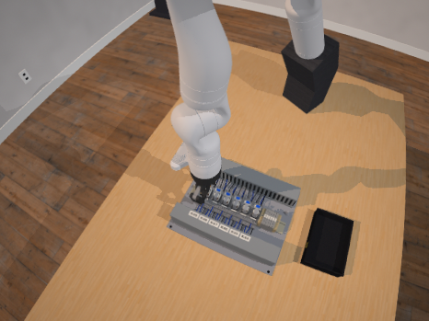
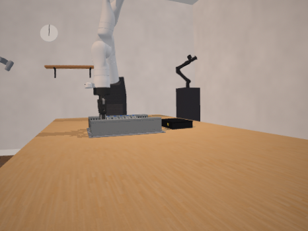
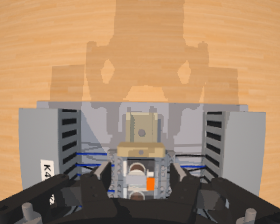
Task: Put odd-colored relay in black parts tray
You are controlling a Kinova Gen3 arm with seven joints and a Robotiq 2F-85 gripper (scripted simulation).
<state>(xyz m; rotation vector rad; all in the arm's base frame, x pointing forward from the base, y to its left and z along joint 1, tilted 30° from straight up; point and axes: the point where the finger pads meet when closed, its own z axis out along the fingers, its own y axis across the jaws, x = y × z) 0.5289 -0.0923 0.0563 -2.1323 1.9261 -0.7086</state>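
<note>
My hand is 1 cm above the relay. Round my hand: black parts tray (3 cm behind, 37 cm to the left, 4 cm below).
</note>
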